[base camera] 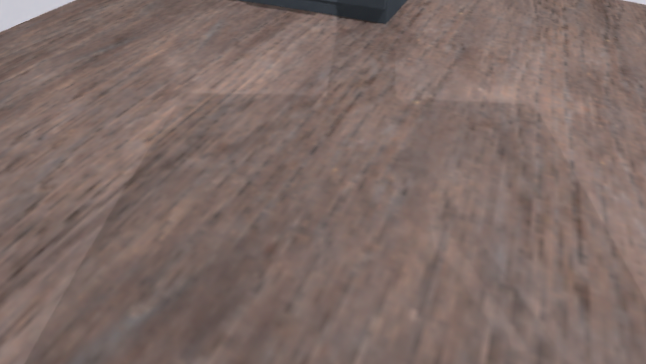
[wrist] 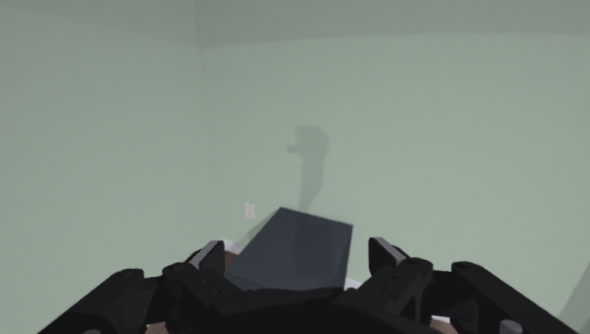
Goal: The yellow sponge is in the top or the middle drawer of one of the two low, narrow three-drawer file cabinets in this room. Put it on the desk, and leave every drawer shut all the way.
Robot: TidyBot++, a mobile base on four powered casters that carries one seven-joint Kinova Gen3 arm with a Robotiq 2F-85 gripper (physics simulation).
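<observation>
A dark grey file cabinet point(base camera: 320, 5) point(wrist: 300, 250) stands near the room's corner. In the wrist view its top shows beyond and between my fingers, and its drawer fronts are hidden behind the gripper body. In the base camera view the bottom edge of it shows at the top of the picture. My gripper point(wrist: 296, 255) is open, with its two fingers wide apart and no object between them. The yellow sponge, the desk and the second cabinet do not show in either view.
Green walls point(wrist: 425, 125) meet in a corner behind and left of the cabinet. A white wall outlet point(wrist: 249, 211) is left of the cabinet. The wood floor point(base camera: 320, 200) stretches from the base to the cabinet. White baseboard shows at both upper corners of the base camera view.
</observation>
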